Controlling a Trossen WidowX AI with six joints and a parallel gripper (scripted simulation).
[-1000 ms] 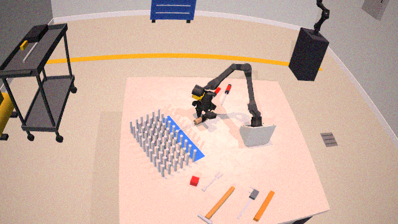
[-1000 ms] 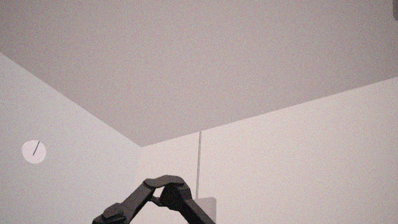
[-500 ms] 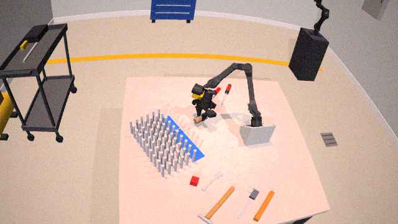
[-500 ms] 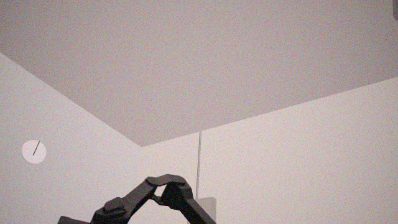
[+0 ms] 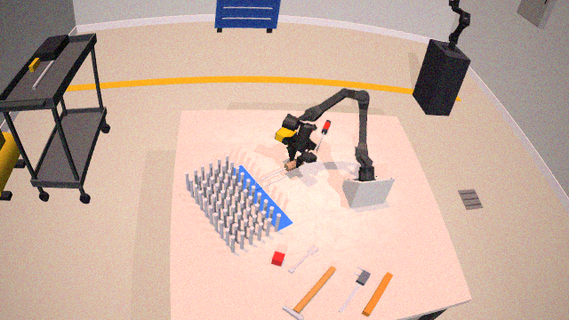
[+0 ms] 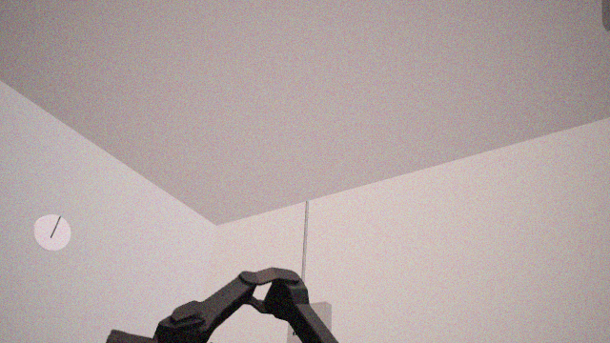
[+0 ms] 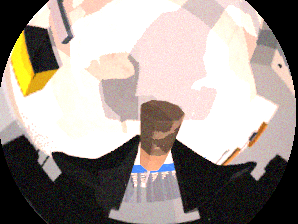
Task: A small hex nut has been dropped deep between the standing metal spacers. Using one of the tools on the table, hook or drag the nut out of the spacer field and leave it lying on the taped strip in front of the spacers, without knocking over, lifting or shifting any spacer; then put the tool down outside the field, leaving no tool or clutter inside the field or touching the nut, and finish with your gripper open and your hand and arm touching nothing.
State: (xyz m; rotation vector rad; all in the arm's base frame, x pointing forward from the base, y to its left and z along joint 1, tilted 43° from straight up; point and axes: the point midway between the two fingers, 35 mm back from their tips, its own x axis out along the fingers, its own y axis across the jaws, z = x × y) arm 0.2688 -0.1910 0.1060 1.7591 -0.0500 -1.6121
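Right now the brown-handled screwdriver is 10 cm ahead of my gripper tip and 5 cm to the left of it. Also, from my gripper tip: blue taped strip (18 cm ahead, 13 cm to the left, 4 cm below); yellow block (23 cm to the right, 2 cm below, 1 cm behind); fork-ended tool (48 cm to the left, 6 cm ahead, 4 cm below).
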